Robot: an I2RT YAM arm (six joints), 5 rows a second.
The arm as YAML. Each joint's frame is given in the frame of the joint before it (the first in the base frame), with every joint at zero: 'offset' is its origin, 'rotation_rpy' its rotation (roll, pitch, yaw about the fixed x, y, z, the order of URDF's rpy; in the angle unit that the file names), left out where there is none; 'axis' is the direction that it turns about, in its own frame. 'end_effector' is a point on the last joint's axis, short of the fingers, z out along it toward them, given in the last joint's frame.
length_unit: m
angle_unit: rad
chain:
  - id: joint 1
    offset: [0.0, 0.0, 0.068]
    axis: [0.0, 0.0, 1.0]
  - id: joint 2
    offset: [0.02, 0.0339, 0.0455]
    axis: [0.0, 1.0, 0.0]
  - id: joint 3
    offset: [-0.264, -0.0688, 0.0]
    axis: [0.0, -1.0, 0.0]
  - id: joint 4
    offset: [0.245, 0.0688, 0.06]
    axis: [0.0, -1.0, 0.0]
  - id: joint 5
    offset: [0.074, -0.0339, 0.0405]
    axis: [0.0, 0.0, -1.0]
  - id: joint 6
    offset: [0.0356, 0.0, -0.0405]
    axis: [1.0, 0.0, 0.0]
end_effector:
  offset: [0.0, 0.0, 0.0]
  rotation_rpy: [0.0, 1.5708, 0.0]
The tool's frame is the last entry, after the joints.
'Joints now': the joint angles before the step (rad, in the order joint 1, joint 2, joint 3, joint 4, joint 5, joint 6). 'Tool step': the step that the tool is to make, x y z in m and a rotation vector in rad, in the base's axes. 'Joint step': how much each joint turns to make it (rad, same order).
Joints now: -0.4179 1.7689 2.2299 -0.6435 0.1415 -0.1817
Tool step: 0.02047 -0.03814 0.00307 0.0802 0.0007 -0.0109
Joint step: -0.0717 0.2691 0.4421 -0.2149 -0.0740 0.0583
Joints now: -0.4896 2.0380 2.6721 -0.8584 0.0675 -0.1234
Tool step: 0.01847 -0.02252 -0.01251 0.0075 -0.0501 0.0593
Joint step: -0.0337 0.0826 0.0453 0.0773 -0.0973 0.0114
